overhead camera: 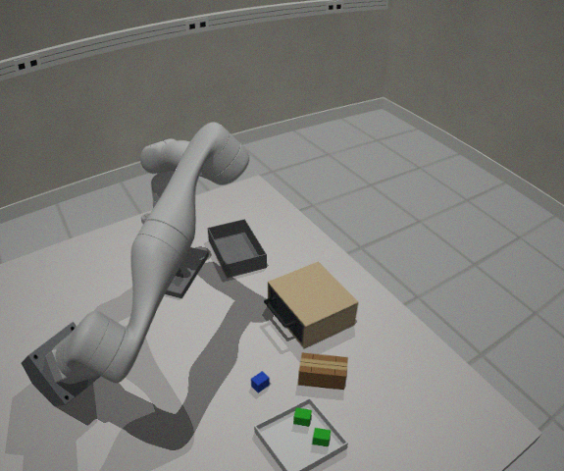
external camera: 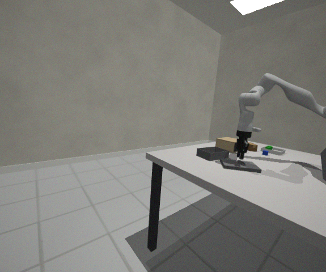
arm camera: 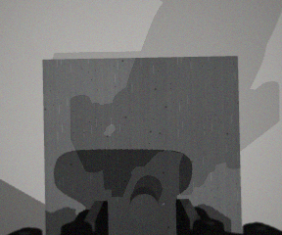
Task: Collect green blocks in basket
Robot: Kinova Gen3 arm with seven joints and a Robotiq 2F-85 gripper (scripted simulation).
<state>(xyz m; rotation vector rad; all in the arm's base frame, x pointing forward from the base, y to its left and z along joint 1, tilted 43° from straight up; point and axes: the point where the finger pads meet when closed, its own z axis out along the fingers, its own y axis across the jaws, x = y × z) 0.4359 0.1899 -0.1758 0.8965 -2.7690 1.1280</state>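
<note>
Right now my hand is 50 mm above the knobbed lid. From my hand the other things lie so: blue block: 460 mm to the right, 70 mm behind, 50 mm below; then light wooden cabinet: 370 mm to the right, 170 mm ahead, 30 mm below; then darker brown wooden box: 540 mm to the right, 60 mm ahead, 30 mm below.
</note>
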